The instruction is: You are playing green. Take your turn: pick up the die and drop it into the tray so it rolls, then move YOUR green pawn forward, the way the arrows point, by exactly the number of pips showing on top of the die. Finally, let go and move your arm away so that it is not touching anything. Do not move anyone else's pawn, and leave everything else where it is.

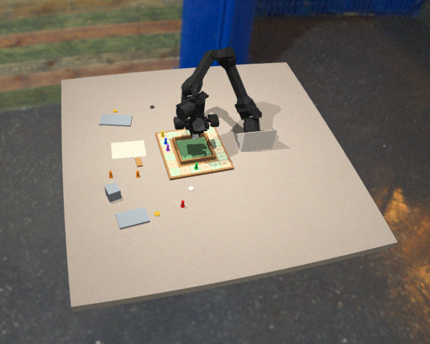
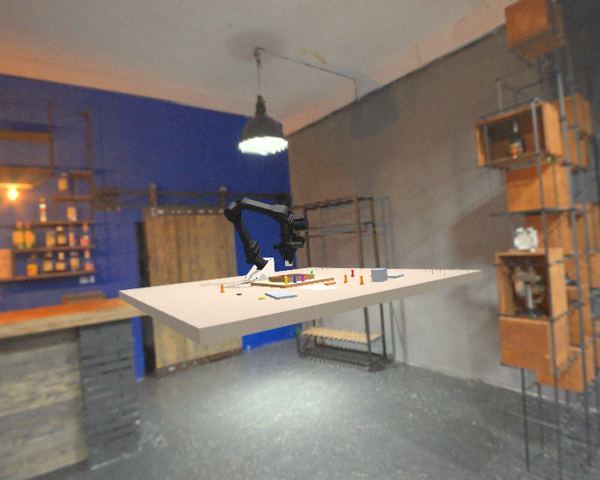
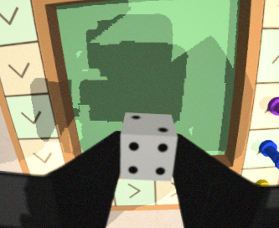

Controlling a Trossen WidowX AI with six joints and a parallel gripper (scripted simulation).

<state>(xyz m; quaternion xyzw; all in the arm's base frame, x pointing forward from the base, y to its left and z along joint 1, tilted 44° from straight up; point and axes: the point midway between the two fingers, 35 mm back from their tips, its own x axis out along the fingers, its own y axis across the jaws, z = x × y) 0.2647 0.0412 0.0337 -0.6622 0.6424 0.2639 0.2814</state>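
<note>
Now: the green pawn 10 mm ahead of my gripper tip, 120 mm to the left of it and 60 mm below it. Also, from my gripper tip: tray 10 mm to the left, 80 mm below; purple pawn 120 mm ahead, 60 mm below; white die right at my gripper tip.
</note>
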